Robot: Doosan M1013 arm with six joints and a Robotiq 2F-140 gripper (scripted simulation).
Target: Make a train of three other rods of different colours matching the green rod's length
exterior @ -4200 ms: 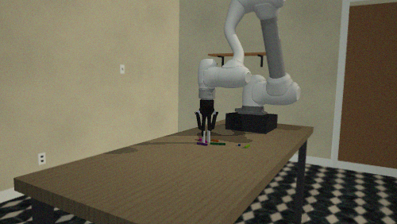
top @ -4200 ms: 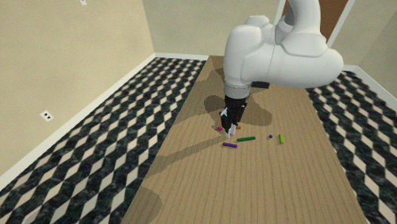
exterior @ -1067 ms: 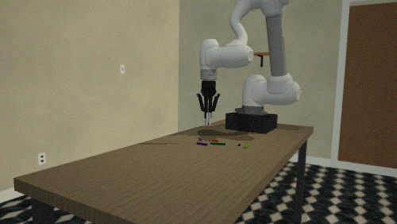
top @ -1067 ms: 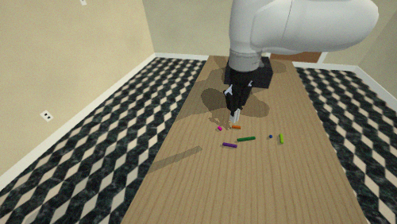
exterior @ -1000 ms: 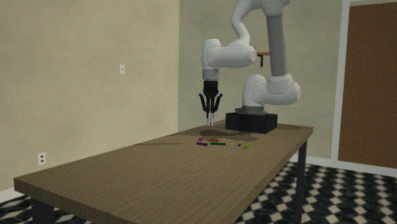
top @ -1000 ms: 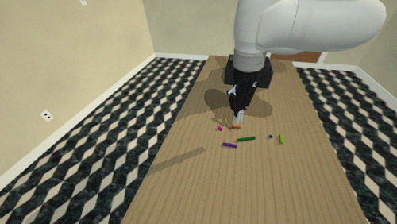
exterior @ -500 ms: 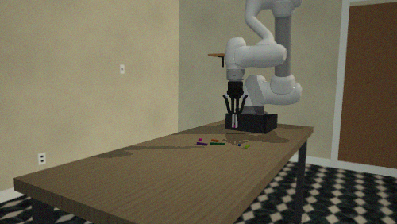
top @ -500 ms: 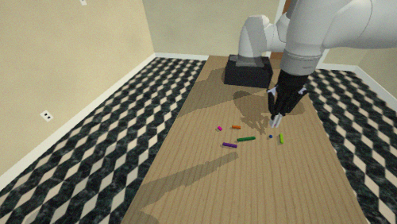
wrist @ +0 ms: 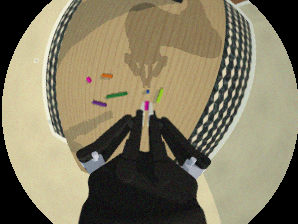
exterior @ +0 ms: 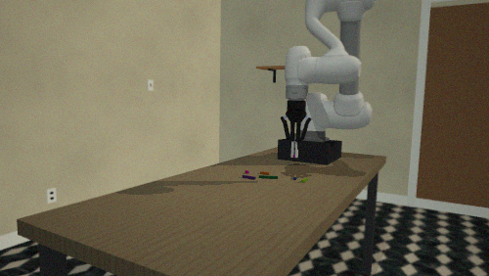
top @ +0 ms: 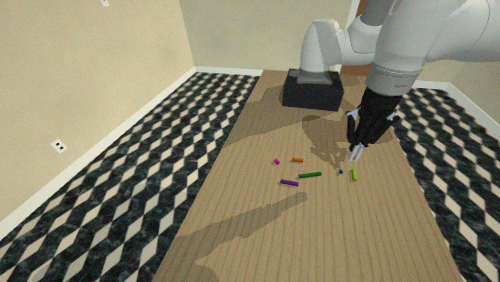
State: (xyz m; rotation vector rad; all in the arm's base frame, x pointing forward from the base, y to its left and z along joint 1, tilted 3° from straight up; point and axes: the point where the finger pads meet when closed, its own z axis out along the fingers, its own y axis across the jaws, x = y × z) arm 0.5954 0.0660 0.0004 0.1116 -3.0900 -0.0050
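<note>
My hand is 13 cm above the tiny blue piece and 2 cm past it. From my hand the other things lie so: orange rod (15 cm to the right, 13 cm below, 6 cm behind); then lime rod (13 cm below, 4 cm to the left, 2 cm behind); then green rod (13 cm below, 11 cm to the right, 1 cm ahead).
</note>
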